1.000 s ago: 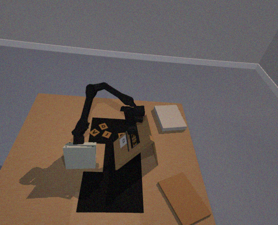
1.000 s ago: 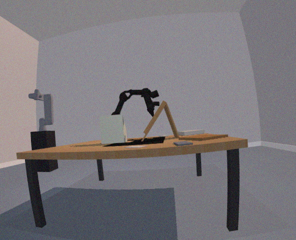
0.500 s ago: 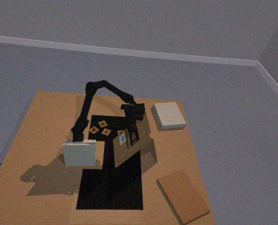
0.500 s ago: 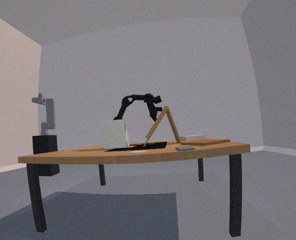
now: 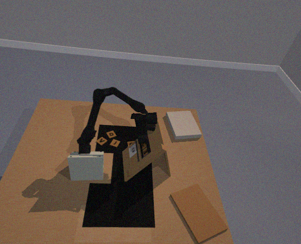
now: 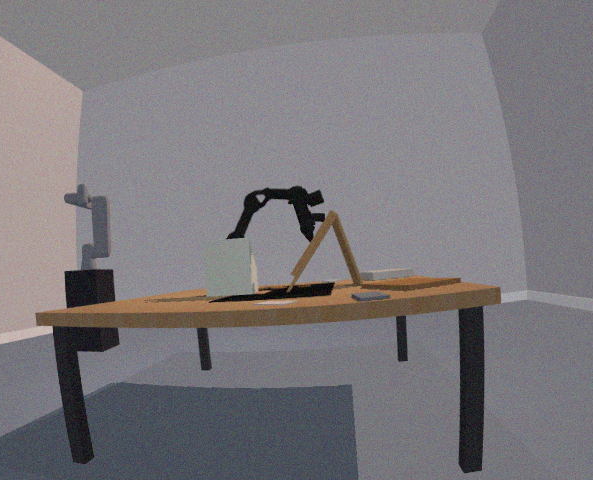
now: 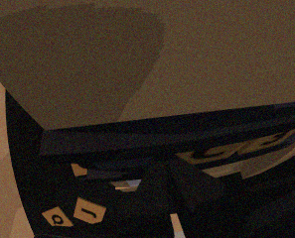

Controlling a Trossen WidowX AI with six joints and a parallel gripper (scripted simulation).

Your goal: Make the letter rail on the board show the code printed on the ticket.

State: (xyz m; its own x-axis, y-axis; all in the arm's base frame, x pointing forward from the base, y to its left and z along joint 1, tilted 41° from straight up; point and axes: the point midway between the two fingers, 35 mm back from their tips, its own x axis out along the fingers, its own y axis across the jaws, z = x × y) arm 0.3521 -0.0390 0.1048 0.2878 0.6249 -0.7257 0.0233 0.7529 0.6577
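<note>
My gripper tip is 6 cm past the white ticket and 9 cm above it. Round my gripper tip: letter tile 5 cm behind, 12 cm to the left, 18 cm below; then black mat 16 cm behind, 7 cm to the right, 18 cm below; then small white pad 11 cm ahead, 39 cm to the left, 18 cm below.
</note>
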